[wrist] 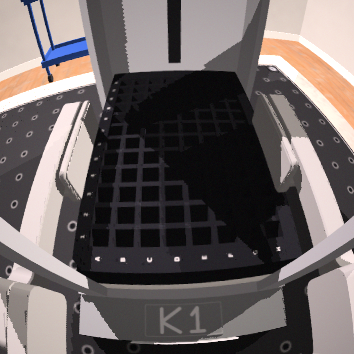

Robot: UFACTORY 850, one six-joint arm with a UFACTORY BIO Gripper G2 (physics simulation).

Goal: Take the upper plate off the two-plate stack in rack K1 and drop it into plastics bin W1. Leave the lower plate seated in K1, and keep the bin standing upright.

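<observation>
A black multi-well plate [152, 197], the upper one, lies in the middle of the wrist view, its lettered edge towards the front and partly in deep shadow. My gripper [179, 150] is shut on this plate, with one pale finger pad along its left side and the other along its right. The grey rack K1 [122, 317] shows its labelled front below the plate and a tall slotted wall behind it. The lower plate cannot be made out under the upper one, and any gap between them is hidden. Bin W1 does not show.
The rack stands on a dark table top [20, 205] with rows of ringed holes and a white border. A blue trolley [68, 50] stands beyond the table at the upper left. Wooden floor [290, 50] and pale walls show behind.
</observation>
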